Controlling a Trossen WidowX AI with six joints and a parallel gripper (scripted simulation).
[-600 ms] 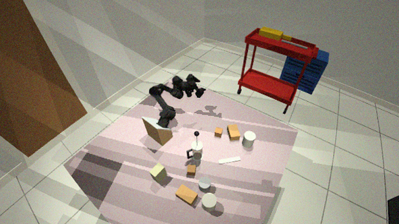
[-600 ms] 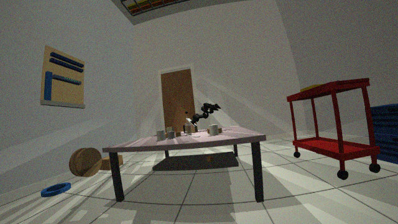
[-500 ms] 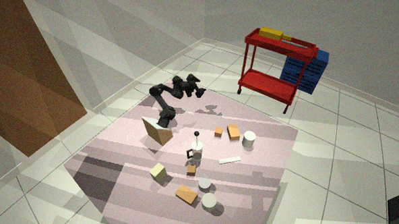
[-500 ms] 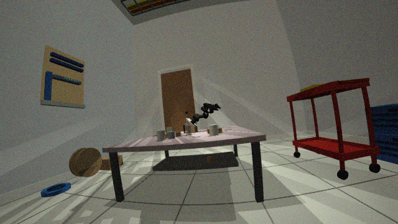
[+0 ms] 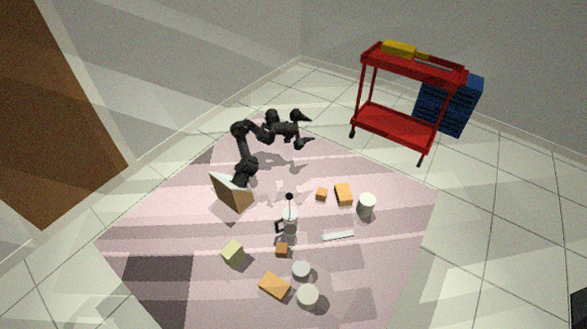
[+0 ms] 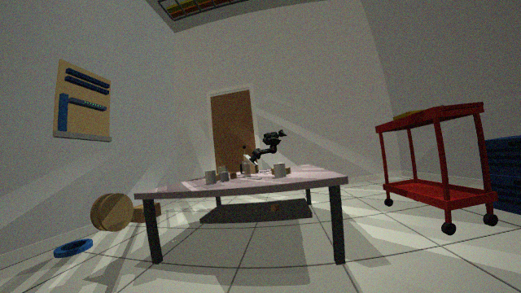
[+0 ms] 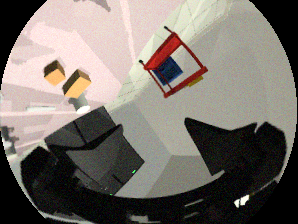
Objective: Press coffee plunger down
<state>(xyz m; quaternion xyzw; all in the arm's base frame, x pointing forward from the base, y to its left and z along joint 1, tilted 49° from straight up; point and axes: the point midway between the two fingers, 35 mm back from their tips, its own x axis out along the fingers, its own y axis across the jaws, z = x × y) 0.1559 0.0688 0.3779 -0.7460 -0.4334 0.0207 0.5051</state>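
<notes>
Now: the coffee press 90 mm ahead of my gripper tip, 370 mm to the right of it and 180 mm below it. From my gripper tip the other things lie so: flat grey bar (300 mm ahead, 260 mm to the right, 300 mm below); then pale yellow block (10 mm behind, 610 mm to the right, 250 mm below).
</notes>
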